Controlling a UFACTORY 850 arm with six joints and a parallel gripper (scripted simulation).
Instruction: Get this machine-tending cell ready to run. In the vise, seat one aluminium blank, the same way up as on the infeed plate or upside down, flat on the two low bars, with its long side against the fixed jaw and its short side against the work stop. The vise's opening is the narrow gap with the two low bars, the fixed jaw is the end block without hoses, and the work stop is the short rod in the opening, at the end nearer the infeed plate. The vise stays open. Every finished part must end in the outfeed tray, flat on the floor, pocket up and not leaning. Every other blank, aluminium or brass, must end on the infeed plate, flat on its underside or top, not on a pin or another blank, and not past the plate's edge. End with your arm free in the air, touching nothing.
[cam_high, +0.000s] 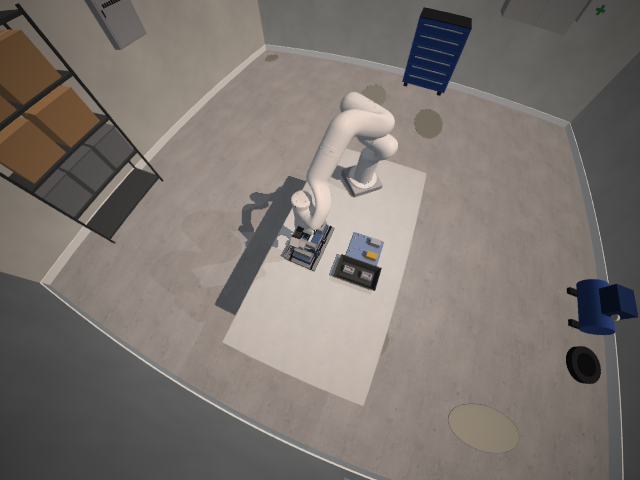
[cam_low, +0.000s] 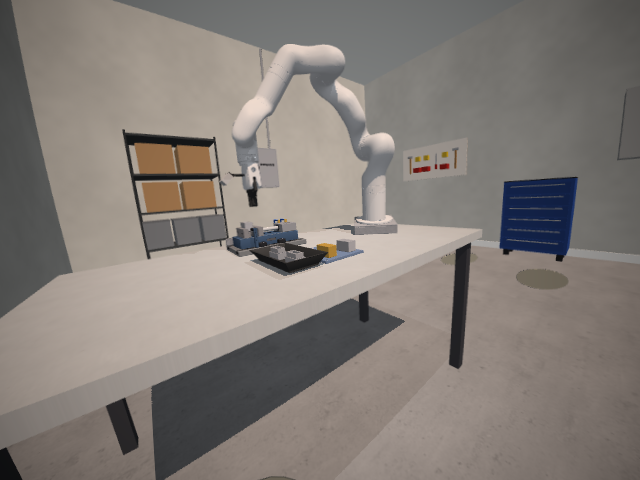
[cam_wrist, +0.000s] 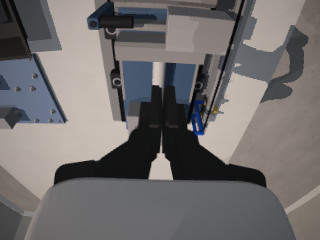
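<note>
Right now my hand is 12 cm above the grey jaw block. Round my hand: silver rod 6 cm behind, 12 cm below; vise 4 cm behind, 16 cm below; dark work stop rod 3 cm ahead, 5 cm to the left, 11 cm below.
</note>
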